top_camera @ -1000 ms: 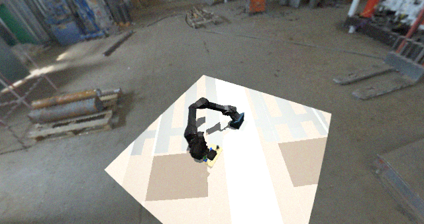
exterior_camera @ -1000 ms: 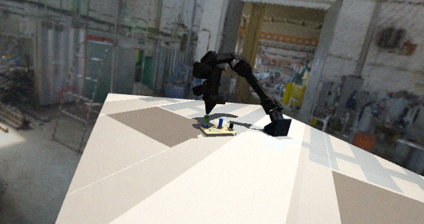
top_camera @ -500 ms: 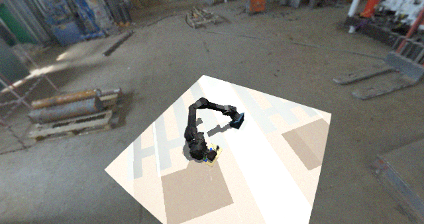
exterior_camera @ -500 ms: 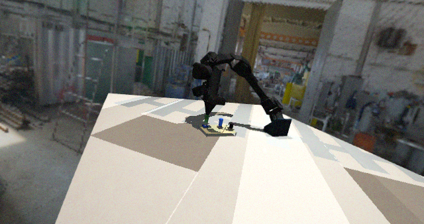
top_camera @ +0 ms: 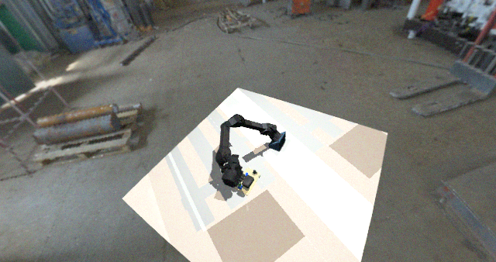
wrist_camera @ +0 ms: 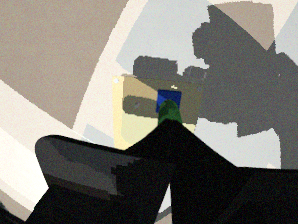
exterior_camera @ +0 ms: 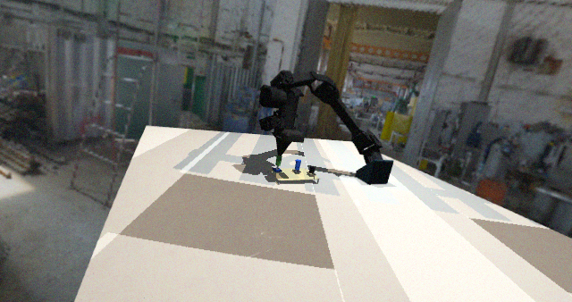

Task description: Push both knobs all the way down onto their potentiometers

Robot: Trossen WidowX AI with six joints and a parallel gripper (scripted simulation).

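My gripper tip is now 1 cm above the green knob. The rest, counted from my gripper tip: blue knob 7 cm behind, 3 cm below.
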